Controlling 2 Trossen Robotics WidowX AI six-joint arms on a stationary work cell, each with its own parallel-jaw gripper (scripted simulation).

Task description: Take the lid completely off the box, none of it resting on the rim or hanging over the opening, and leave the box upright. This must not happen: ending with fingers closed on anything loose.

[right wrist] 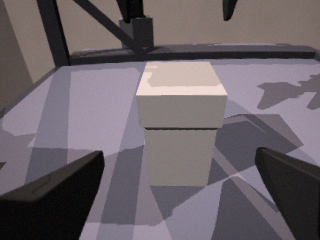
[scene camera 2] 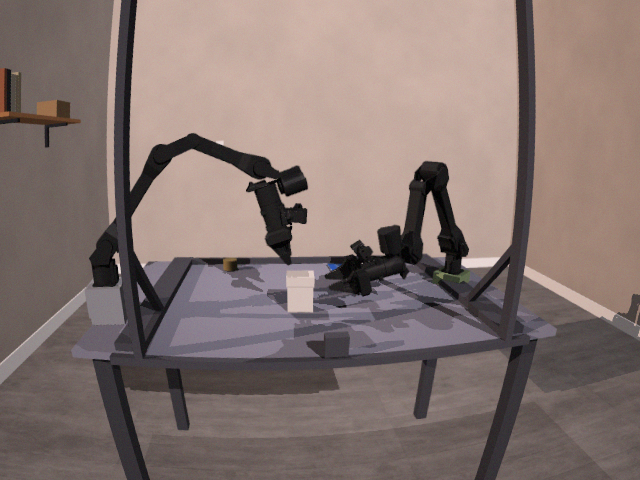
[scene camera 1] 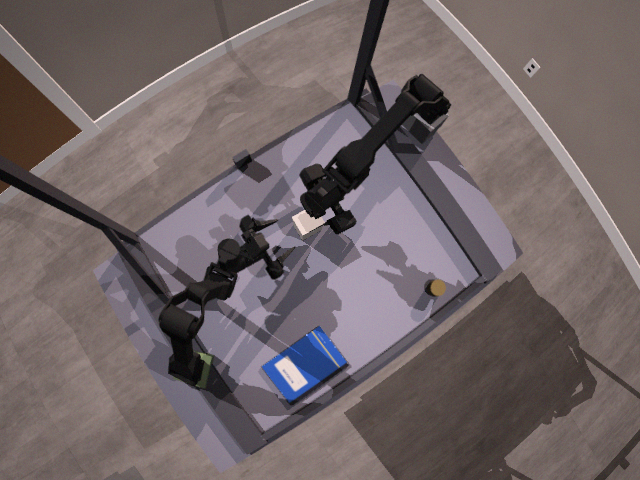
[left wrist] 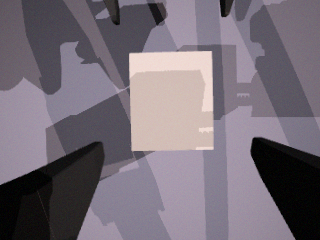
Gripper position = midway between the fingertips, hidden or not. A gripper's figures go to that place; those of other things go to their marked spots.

My right gripper [right wrist: 180, 156] is 11 cm from the lens. A white box [right wrist: 175, 156]: 16 cm from the lens.
